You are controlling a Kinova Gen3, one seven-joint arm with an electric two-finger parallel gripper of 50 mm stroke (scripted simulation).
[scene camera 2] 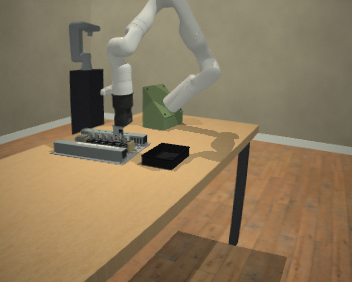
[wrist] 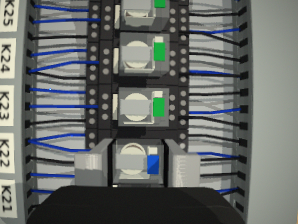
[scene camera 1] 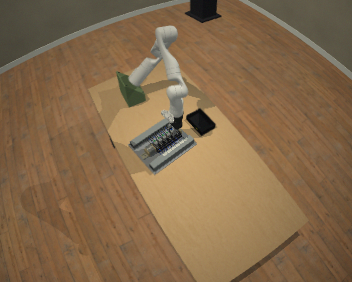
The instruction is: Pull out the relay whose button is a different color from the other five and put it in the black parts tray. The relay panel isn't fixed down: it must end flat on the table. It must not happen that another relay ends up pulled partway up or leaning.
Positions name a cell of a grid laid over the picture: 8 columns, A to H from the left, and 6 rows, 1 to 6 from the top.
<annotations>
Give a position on a grey relay panel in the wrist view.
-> At G3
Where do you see a grey relay panel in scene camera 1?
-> D4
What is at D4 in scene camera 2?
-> A black parts tray.
</annotations>
